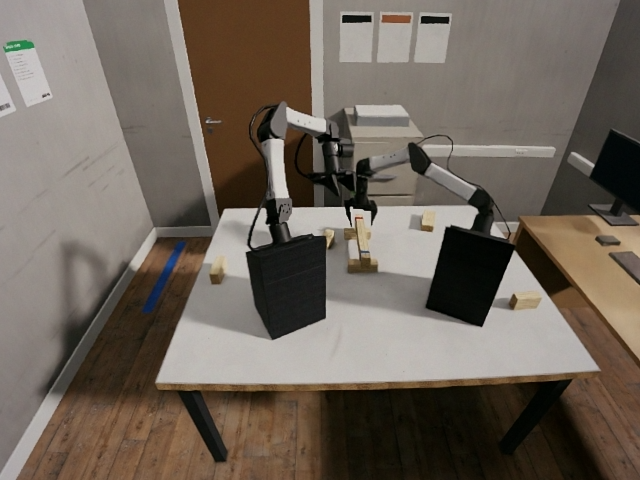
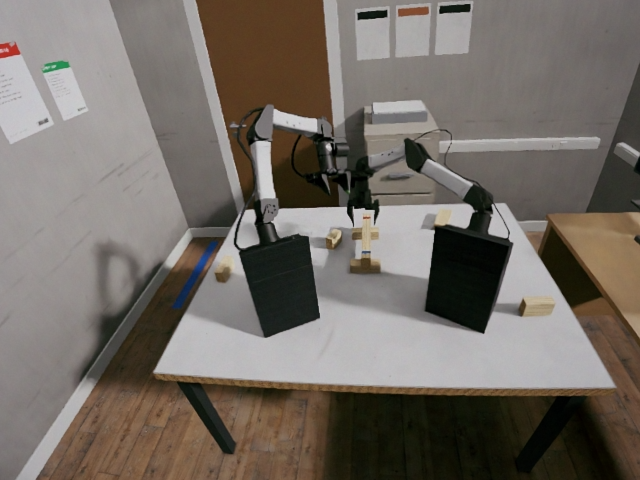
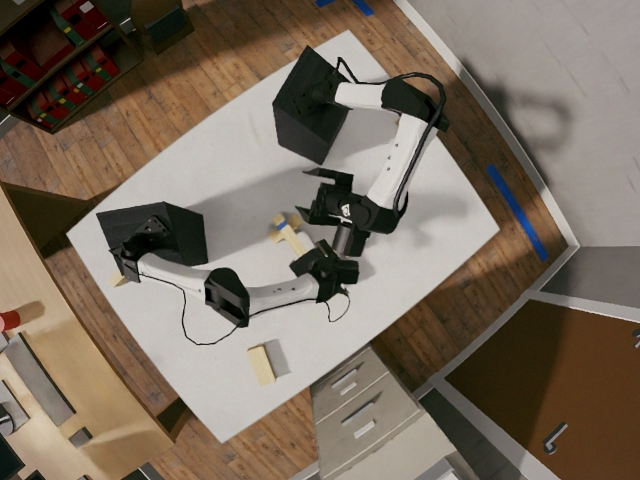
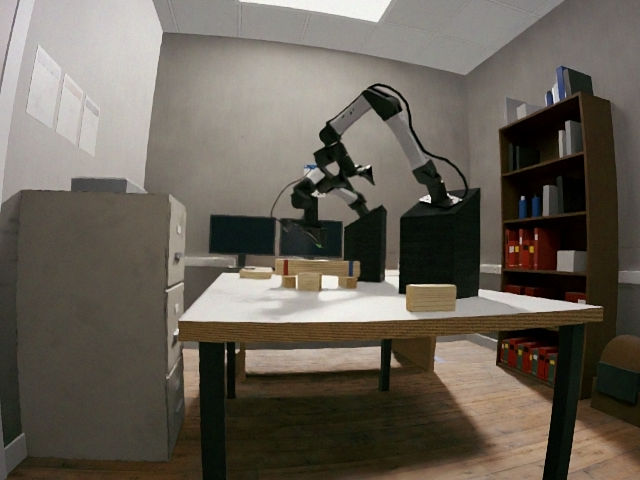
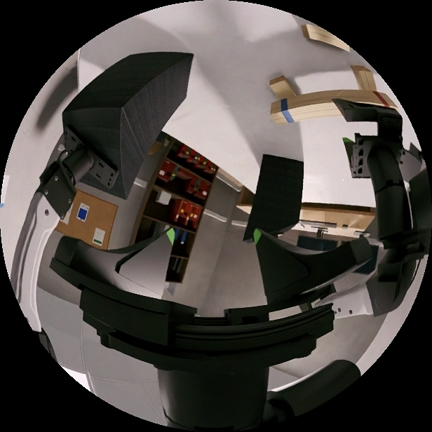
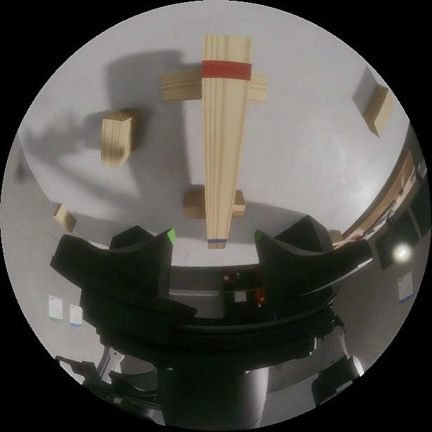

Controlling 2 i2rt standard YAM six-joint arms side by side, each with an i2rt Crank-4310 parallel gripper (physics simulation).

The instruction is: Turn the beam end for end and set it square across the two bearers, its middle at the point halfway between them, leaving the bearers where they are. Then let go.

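Frame: origin at the left arm's base, x ahead, y left, z up, level; millimetres.
Seen in the pictures: left gripper, between the fingertips: [image 1: 346,195] [image 2: 339,195] [image 3: 300,189] [image 4: 364,189]; right gripper, between the fingertips: [image 1: 361,226] [image 2: 364,226] [image 3: 305,252] [image 4: 322,248]; left arm's base, origin of its link: [image 1: 283,244] [image 2: 270,244] [image 3: 318,94] [image 4: 440,201]; right arm's base, origin of its link: [image 1: 479,234] [image 2: 476,234] [image 3: 140,241].
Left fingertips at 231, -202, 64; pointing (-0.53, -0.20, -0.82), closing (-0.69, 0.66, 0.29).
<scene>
Pixels of each thing's top centre, then the offset from my left fingertips to it, as dx, dy, dz.
- wooden beam, centre of its top: [image 3: 305,257] [image 4: 318,260] [image 2: 366,233] [image 1: 362,233] +168, -77, -286
- far bearer, centre of its top: [image 4: 288,275] [image 2: 365,229] [image 1: 357,230] +288, -59, -349
- loose block, centre of its top: [image 4: 309,273] [image 2: 333,234] [image 1: 327,234] +216, +86, -330
The wooden beam [image 1: 362,238] [image 2: 366,240] [image 3: 292,240] [image 4: 320,267] [image 5: 320,105] [image 6: 225,135] lies across both bearers and looks about square to them. Its red-banded end is over the far bearer [image 1: 349,233] [image 2: 356,234] [image 6: 181,87], its blue-banded end over the near bearer [image 1: 354,267] [image 2: 356,267] [image 6: 194,205]. My right gripper [image 1: 361,223] [image 2: 364,223] [image 6: 214,231] is open and empty, a little above the beam near the red end. My left gripper [image 1: 345,192] [image 2: 338,192] [image 3: 302,190] [image 5: 213,230] is open and empty, high above the table.
A loose block [image 1: 329,239] [image 2: 333,238] [image 4: 309,282] lies beside the bearers. Other blocks [image 1: 427,220] [image 1: 217,269] [image 1: 525,300] lie farther out. Black pedestals [image 1: 289,289] [image 1: 470,276] carry the arms. The left arm hangs close to the right arm's wrist.
</scene>
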